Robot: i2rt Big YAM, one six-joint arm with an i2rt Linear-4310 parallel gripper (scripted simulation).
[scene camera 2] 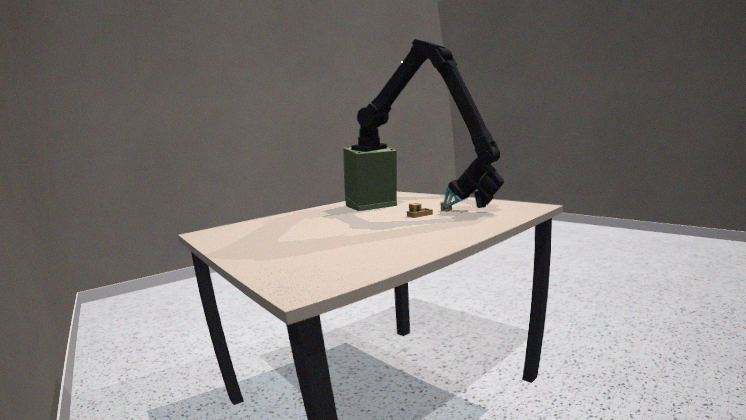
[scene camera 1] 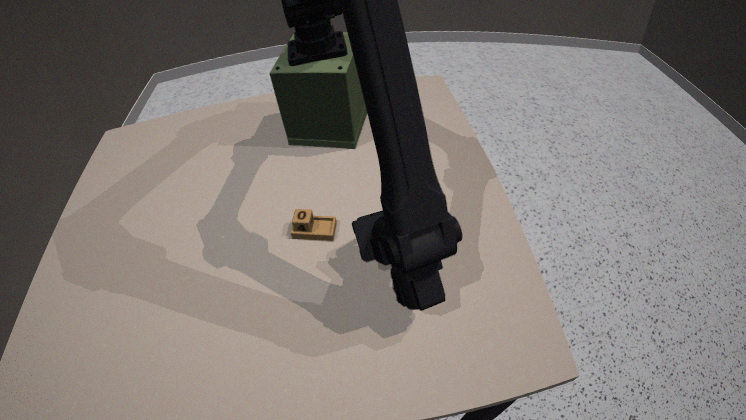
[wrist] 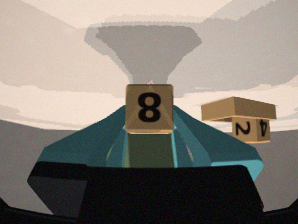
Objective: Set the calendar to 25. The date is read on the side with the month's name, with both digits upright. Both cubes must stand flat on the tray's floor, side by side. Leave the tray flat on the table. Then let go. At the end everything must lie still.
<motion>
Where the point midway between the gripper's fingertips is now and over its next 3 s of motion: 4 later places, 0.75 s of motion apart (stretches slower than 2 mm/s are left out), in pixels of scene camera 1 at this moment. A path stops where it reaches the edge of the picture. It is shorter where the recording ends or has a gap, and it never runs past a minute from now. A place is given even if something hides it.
My gripper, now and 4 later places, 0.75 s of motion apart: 374, 229; 372, 207; 372, 201; 371, 200; 372, 201
</motion>
